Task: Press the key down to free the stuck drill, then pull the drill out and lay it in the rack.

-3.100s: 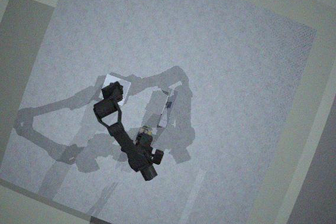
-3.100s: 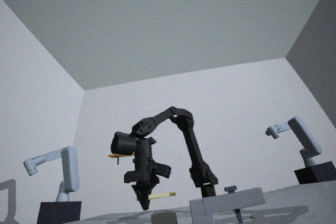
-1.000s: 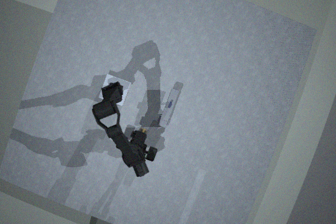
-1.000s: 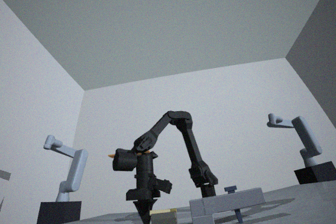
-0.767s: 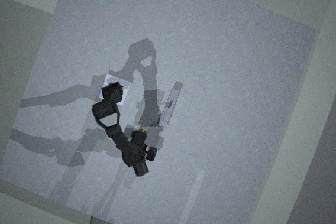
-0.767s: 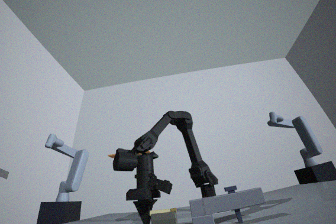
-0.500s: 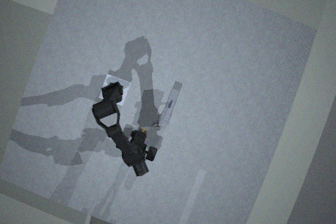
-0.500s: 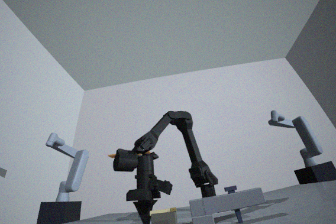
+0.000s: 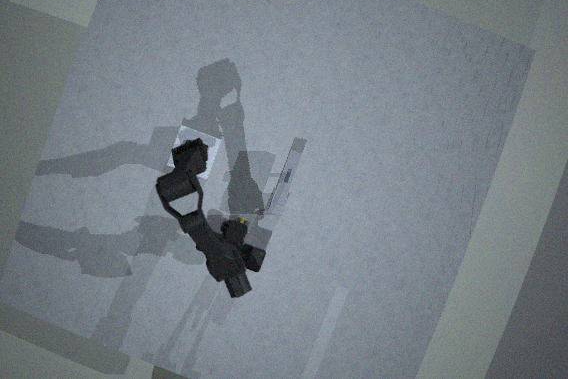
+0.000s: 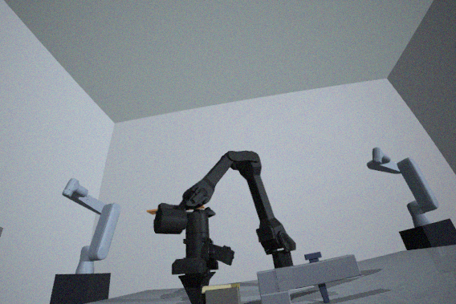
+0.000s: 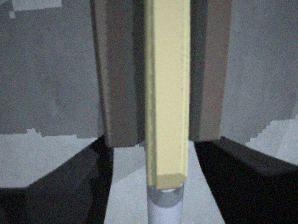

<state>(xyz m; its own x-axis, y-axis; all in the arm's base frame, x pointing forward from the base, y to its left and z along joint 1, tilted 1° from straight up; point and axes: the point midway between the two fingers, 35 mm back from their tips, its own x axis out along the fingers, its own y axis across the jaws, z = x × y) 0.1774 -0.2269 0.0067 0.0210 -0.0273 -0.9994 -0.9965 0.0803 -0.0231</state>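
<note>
Now: gripper tip 4 cm to the right of the drill and 4 cm below it. Round my gripper tip: rack 5 cm to the left, 1 cm above; long grey block 9 cm ahead, 21 cm to the left, 4 cm above; blue key 9 cm ahead, 24 cm to the left, 5 cm above.
</note>
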